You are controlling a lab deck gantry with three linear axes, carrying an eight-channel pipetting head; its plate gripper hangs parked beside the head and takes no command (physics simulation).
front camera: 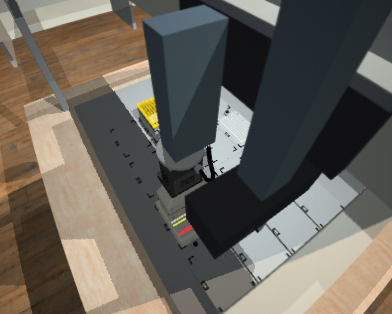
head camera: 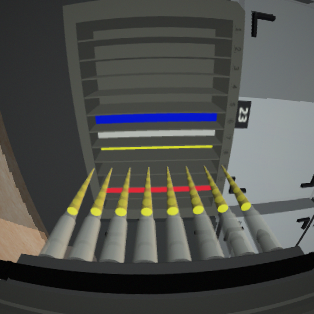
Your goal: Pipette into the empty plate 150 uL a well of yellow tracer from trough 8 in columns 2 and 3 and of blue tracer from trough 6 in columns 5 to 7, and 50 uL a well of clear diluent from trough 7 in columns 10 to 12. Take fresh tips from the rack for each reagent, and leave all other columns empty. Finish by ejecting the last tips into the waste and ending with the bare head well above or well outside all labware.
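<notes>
The grey trough reservoir [front camera: 165,209] [head camera: 73,65] lies under the pipetting head [front camera: 180,175] [head camera: 150,272]. The head camera shows blue tracer [head camera: 156,118] in trough 6, whitish diluent [head camera: 156,134] in trough 7 and yellow tracer [head camera: 156,148] in trough 8. The head carries eight tips [head camera: 146,197] coloured yellow inside; their ends hang above the reservoir. The empty plate [front camera: 235,126] is white and stands at the back right, partly hidden. The yellow tip rack [front camera: 148,112] is partly hidden behind a column. The parked plate gripper's black body [front camera: 250,212] shows; its fingers are hidden. The waste does not show.
A red strip [front camera: 185,230] [head camera: 159,189] lies in a trough beyond number 8. Two tall blue-grey columns [front camera: 187,80] [front camera: 300,90] stand over the deck and block much of the front view. A position label 23 [head camera: 243,114] is right of the reservoir.
</notes>
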